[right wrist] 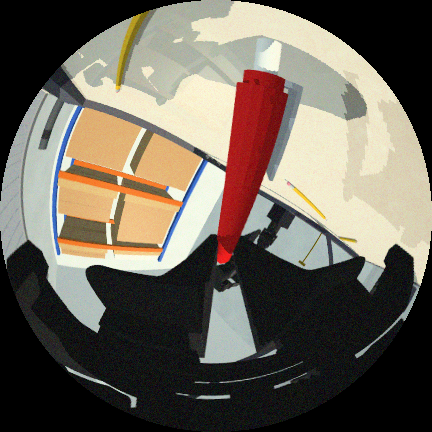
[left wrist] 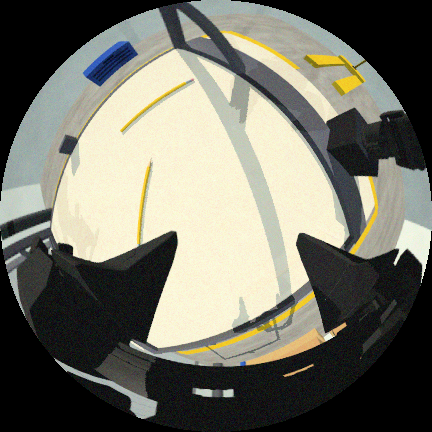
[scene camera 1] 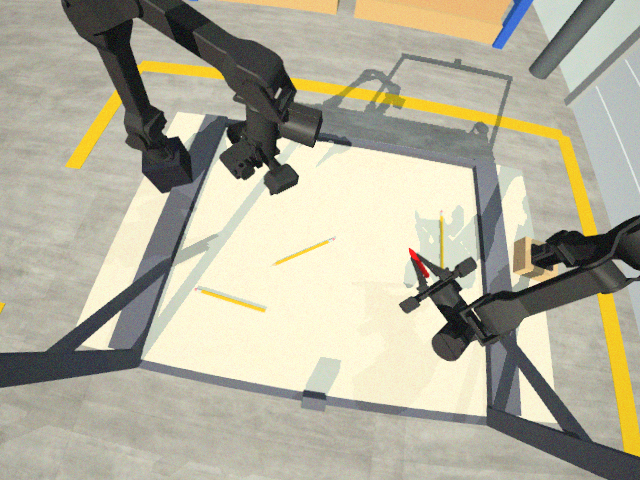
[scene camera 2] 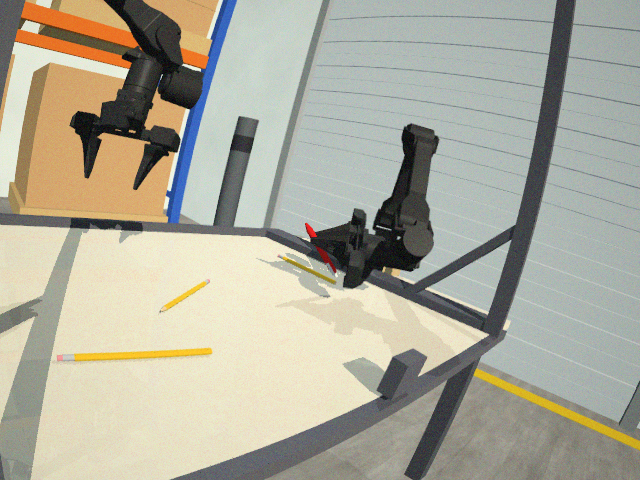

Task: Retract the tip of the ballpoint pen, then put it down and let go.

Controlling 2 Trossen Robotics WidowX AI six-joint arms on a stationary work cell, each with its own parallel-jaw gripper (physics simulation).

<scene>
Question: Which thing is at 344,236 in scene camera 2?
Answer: My right gripper.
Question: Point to a tan box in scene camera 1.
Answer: At 522,265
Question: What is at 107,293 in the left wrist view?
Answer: My left gripper.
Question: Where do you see a dark frame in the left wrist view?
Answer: At 300,112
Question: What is my left gripper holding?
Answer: Nothing.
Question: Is my left gripper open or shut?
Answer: Open.
</scene>
